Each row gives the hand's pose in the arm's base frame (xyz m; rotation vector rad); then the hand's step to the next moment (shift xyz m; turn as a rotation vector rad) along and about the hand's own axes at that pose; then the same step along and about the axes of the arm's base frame.
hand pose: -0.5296 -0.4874 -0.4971 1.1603 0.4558 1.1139
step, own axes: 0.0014 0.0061 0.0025 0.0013 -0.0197 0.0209
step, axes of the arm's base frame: -0.0002 -0.0001 0.0067 0.0258 -0.0087 -0.0091
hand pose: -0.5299 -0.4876 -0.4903 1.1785 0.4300 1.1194
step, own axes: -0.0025 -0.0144 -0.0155 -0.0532 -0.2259 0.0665
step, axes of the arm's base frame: -0.0064 0.0063 -0.0193 0.1327 -0.0710 -0.1887
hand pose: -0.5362 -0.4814 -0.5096 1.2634 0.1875 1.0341
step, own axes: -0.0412 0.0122 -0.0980 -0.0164 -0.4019 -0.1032
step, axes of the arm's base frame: -0.0916 0.0371 -0.0409 0.1399 0.0829 -0.3821
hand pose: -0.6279 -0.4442 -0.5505 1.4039 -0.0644 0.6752
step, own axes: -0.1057 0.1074 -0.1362 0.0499 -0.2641 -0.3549
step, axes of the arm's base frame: -0.1832 0.0846 0.0229 0.0425 0.3421 -0.2817
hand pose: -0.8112 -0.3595 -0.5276 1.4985 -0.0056 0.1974
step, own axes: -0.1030 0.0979 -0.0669 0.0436 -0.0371 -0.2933
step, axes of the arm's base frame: -0.1223 0.0590 0.0789 0.0132 0.2937 -0.0533
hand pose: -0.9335 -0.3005 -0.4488 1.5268 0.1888 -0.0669
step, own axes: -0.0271 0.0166 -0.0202 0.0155 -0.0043 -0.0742
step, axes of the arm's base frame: -0.0256 0.0189 0.0202 0.0086 0.0749 -0.0092
